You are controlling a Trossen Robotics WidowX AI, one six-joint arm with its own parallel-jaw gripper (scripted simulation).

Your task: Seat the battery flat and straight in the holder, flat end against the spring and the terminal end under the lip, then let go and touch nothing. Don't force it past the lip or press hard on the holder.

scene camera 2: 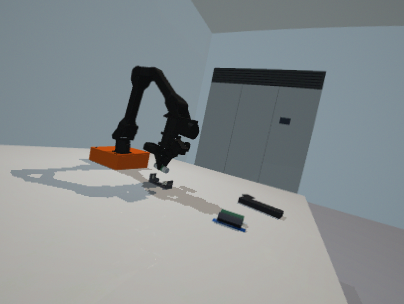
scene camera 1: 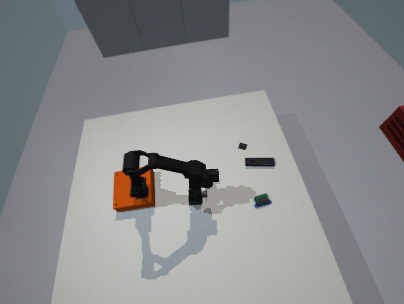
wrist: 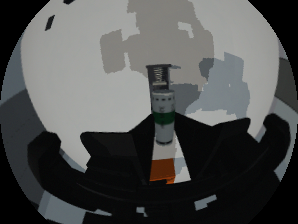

my gripper: holds a battery point(wrist: 163, 103)
